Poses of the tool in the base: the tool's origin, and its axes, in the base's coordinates. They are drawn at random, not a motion.
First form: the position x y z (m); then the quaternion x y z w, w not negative.
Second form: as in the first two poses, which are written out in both.
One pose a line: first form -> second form
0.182 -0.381 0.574 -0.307 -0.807 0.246 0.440 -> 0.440 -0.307 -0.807 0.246 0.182 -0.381 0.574
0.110 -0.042 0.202 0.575 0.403 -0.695 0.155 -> 0.155 0.575 0.403 -0.695 0.110 -0.042 0.202
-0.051 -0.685 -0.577 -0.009 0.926 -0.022 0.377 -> 0.377 -0.009 0.926 -0.022 -0.051 -0.685 -0.577
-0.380 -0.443 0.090 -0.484 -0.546 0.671 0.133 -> 0.133 -0.484 -0.546 0.671 -0.380 -0.443 0.090
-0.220 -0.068 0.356 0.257 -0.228 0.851 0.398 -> 0.398 0.257 -0.228 0.851 -0.220 -0.068 0.356
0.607 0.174 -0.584 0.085 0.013 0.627 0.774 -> 0.774 0.085 0.013 0.627 0.607 0.174 -0.584
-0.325 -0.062 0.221 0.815 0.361 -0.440 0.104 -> 0.104 0.815 0.361 -0.440 -0.325 -0.062 0.221
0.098 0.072 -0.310 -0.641 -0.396 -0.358 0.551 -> 0.551 -0.641 -0.396 -0.358 0.098 0.072 -0.310
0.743 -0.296 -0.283 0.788 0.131 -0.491 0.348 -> 0.348 0.788 0.131 -0.491 0.743 -0.296 -0.283
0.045 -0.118 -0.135 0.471 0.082 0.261 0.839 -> 0.839 0.471 0.082 0.261 0.045 -0.118 -0.135
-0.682 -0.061 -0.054 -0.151 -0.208 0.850 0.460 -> 0.460 -0.151 -0.208 0.850 -0.682 -0.061 -0.054
